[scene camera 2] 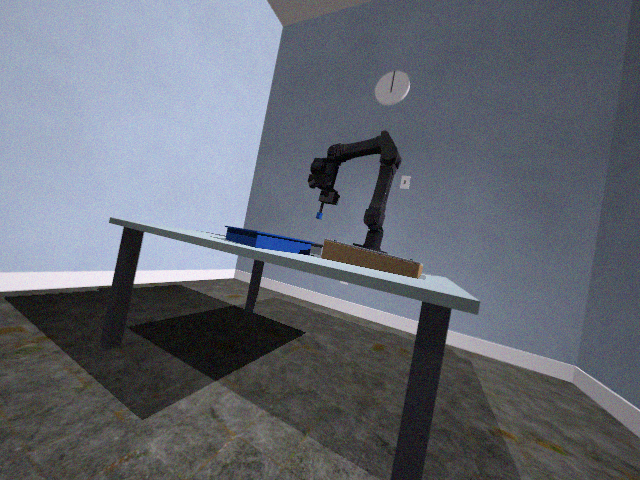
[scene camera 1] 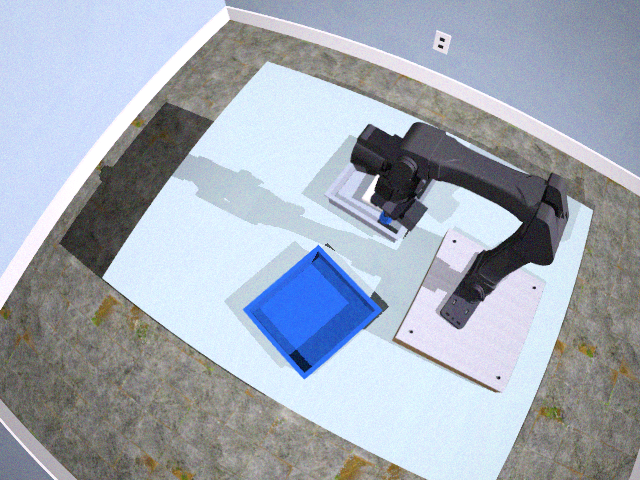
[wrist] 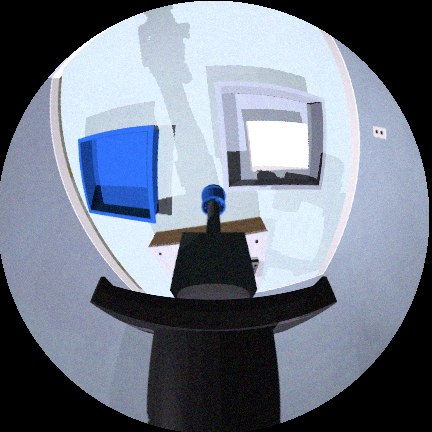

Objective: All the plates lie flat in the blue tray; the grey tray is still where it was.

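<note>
My suction cup is blue, holds nothing and hangs well above the table. In scene camera 1 it shows over the near part of the grey tray. The grey tray stands behind the blue tray in scene camera 1, partly hidden by the arm. A white square plate lies inside the grey tray; whether it is one plate or a stack, I cannot tell. The blue tray stands on the table, and its inside shows no plate.
The arm's pale base board lies to the right of the blue tray in scene camera 1. The light blue table bears both trays and the board. The arm arches from the board to above the grey tray.
</note>
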